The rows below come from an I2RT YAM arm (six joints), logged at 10 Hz.
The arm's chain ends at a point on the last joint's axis. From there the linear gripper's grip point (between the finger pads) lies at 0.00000 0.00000 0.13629 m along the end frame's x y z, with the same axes.
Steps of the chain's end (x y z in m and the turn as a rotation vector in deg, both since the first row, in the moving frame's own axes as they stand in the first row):
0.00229, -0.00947, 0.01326, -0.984, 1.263, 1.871
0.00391, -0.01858, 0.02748, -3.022, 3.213, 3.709
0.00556, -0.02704, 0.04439, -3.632, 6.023, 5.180
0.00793, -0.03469, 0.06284, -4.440, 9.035, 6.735
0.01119, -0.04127, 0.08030, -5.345, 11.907, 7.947
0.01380, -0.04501, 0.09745, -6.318, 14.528, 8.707
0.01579, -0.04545, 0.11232, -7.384, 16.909, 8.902
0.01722, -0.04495, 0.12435, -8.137, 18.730, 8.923
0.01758, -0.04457, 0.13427, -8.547, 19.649, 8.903
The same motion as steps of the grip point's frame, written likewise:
0.00526, -0.00708, 0.01321, -0.984, 1.263, 1.871
0.01131, -0.01116, 0.02708, -3.022, 3.213, 3.709
0.01944, -0.01779, 0.04337, -3.632, 6.023, 5.180
0.02864, -0.02295, 0.06074, -4.440, 9.035, 6.735
0.03830, -0.02675, 0.07678, -5.345, 11.907, 7.947
0.04665, -0.02763, 0.09228, -6.318, 14.528, 8.707
0.05381, -0.02517, 0.10533, -7.384, 16.909, 8.902
0.05917, -0.02265, 0.11580, -8.137, 18.730, 8.923
0.06149, -0.02121, 0.12487, -8.547, 19.649, 8.903

